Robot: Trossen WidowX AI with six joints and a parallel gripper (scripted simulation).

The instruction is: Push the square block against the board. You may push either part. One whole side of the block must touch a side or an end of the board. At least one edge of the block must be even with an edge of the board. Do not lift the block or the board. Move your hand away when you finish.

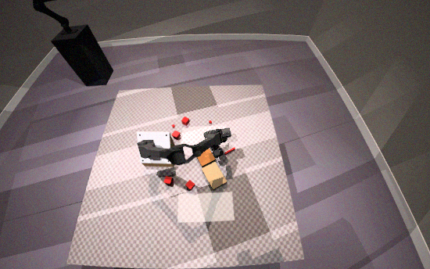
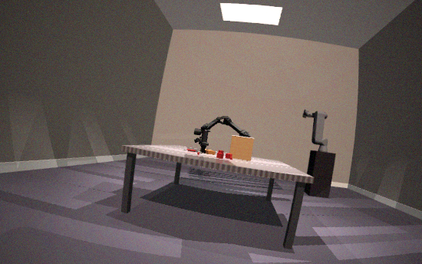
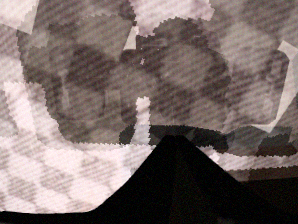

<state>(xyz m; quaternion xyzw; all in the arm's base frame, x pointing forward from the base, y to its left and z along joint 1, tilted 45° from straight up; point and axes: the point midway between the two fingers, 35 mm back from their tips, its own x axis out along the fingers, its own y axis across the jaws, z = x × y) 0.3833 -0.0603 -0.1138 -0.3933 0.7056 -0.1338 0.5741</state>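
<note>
The square block lies 60 mm to the right of my gripper tip, 50 mm behind it and 10 mm above it. Round my gripper tip: board (190 mm to the right, 10 mm above); red stick (110 mm ahead, 20 mm to the right).
</note>
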